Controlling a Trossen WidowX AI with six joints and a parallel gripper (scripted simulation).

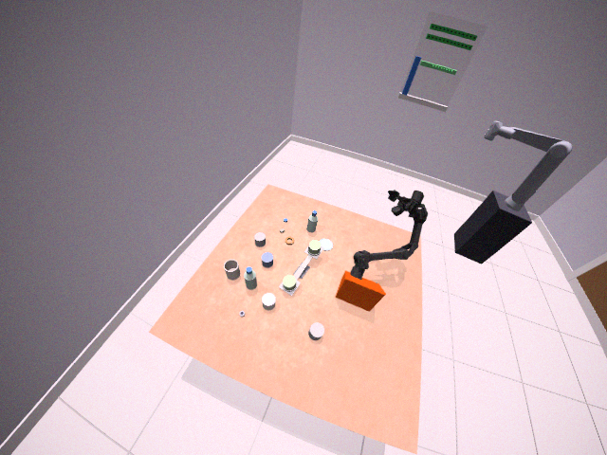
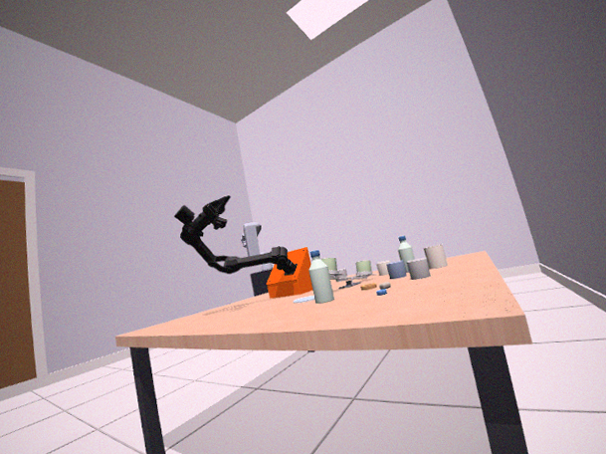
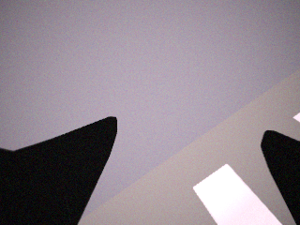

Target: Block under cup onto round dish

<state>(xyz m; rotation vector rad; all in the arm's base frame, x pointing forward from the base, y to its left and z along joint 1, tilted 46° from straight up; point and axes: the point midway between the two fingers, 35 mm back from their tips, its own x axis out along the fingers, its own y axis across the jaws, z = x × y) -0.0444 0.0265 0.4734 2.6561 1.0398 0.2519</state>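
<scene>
The pale green cup is 500 mm to the left of my gripper tip, 430 mm below it and 310 mm ahead of it. Round my gripper tip: blue cup (480 mm ahead, 450 mm below, 410 mm to the left); then flat white round dish (480 mm below, 240 mm ahead, 90 mm to the left); then grey balance (450 mm below, 350 mm to the left, 300 mm ahead).
</scene>
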